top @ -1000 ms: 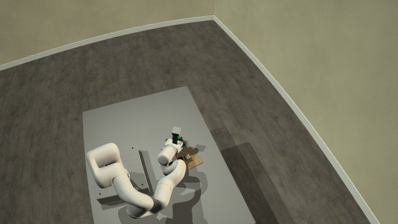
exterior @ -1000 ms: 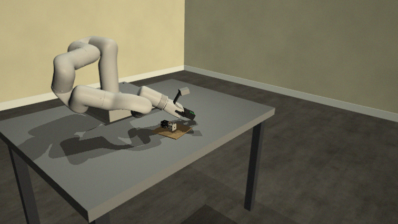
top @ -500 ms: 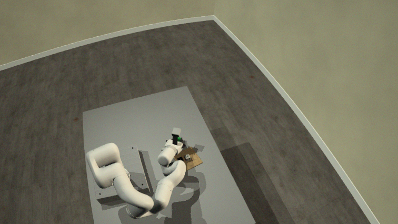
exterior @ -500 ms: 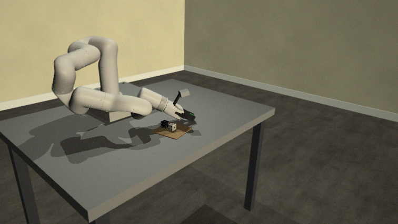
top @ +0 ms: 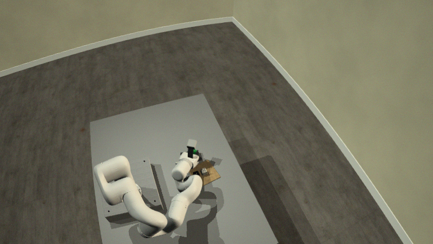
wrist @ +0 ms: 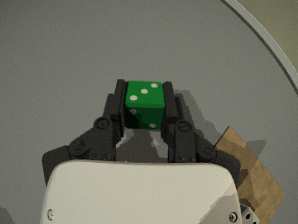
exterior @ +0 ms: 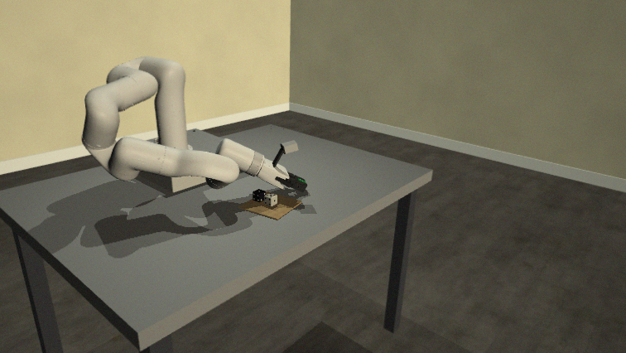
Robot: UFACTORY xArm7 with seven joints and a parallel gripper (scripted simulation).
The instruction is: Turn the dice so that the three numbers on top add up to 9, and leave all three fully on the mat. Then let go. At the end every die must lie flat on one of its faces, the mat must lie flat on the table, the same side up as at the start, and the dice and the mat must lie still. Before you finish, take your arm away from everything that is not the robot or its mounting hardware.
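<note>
Now: the green die right at my hand. From my hand the other things lie so: black die: 140 mm to the right, 40 mm behind, 10 mm below; then white die: 140 mm to the right, 10 mm below; then tan mat: 140 mm to the right, 20 mm below.
</note>
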